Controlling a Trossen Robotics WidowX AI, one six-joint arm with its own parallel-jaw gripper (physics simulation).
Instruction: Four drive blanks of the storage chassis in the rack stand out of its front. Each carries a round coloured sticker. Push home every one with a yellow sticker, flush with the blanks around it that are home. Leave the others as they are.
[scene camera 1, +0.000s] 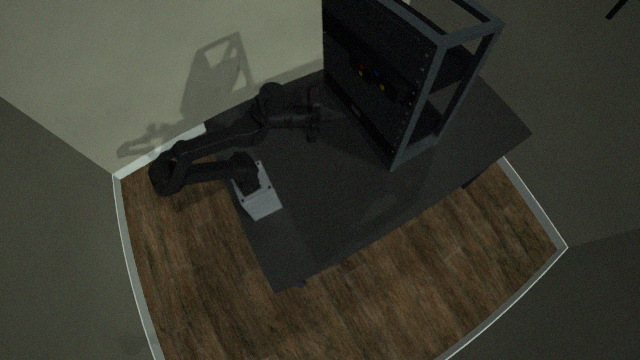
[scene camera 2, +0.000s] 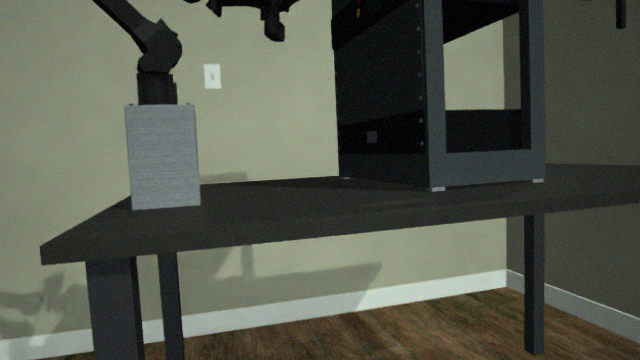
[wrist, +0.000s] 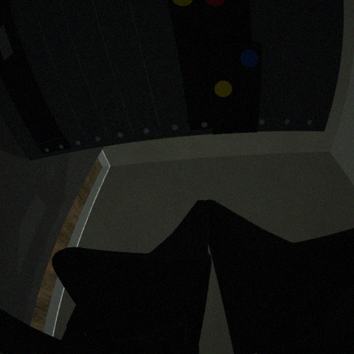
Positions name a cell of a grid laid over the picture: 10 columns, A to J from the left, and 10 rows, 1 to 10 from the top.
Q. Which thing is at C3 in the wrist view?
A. A rack.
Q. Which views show the rack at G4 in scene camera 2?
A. Scene camera 1, scene camera 2 and the wrist view: all of them.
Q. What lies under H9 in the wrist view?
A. My gripper.
